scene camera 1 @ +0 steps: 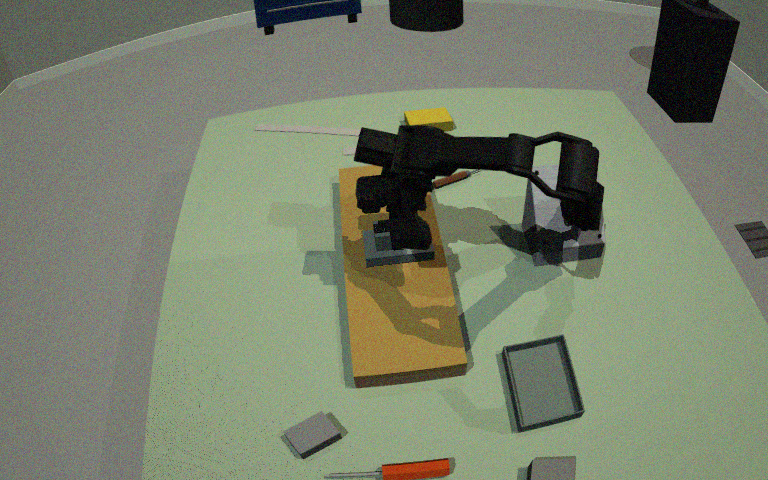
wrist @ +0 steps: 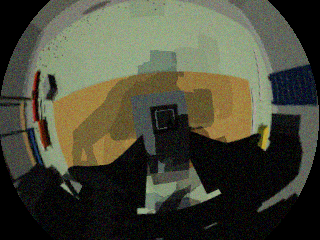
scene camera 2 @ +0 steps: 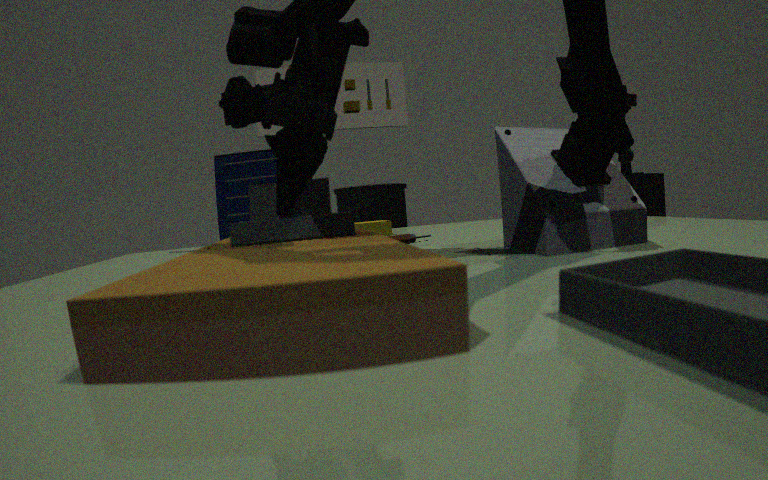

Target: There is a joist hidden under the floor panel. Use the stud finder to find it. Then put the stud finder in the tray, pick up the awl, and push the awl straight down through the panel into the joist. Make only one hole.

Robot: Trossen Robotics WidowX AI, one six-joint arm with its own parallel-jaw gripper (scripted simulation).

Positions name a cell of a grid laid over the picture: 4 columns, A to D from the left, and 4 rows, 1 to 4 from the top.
The gripper shows in scene camera 1 (C3), in the wrist view (C3) and in scene camera 2 (B2).
